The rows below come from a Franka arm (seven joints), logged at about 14 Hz.
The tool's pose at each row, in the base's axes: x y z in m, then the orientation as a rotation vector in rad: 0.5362 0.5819 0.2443 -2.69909 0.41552 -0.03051; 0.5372 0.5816 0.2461 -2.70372 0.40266 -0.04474; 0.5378 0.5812 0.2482 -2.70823 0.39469 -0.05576; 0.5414 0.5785 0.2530 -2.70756 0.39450 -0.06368; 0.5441 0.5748 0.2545 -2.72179 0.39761 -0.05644; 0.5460 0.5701 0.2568 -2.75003 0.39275 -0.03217; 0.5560 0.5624 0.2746 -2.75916 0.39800 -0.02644; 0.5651 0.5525 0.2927 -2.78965 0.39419 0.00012; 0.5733 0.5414 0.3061 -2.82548 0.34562 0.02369; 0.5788 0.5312 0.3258 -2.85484 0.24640 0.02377; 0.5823 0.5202 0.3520 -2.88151 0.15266 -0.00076; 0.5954 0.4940 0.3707 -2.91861 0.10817 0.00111; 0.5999 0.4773 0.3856 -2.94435 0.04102 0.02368; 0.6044 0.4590 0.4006 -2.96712 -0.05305 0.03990
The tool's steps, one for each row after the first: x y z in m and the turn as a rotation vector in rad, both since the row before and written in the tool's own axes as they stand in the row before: 0.0010 -0.0007 -0.0017 -0.00146 0.00832 -0.01151; 0.0006 -0.0006 -0.0020 -0.00239 0.00687 -0.00764; 0.0041 -0.0005 -0.0051 0.00134 0.00541 -0.00119; 0.0036 0.0019 -0.0025 -0.01500 -0.00301 0.00147; 0.0031 0.0028 -0.0037 -0.02917 -0.01440 -0.00332; 0.0112 -0.0021 -0.0186 -0.01017 -0.00214 0.00335; 0.0109 0.0002 -0.0197 -0.03196 -0.01510 -0.00257; 0.0103 0.0037 -0.0158 -0.03202 -0.01782 -0.03378; 0.0067 0.0025 -0.0217 -0.02042 -0.00790 -0.06965; 0.0042 0.0028 -0.0282 -0.01966 0.00948 -0.06733; 0.0155 0.0191 -0.0245 -0.03526 -0.00344 -0.03116; 0.0056 0.0127 -0.0182 -0.02480 -0.01933 -0.04403; 0.0047 0.0149 -0.0184 -0.02377 -0.01662 -0.06182
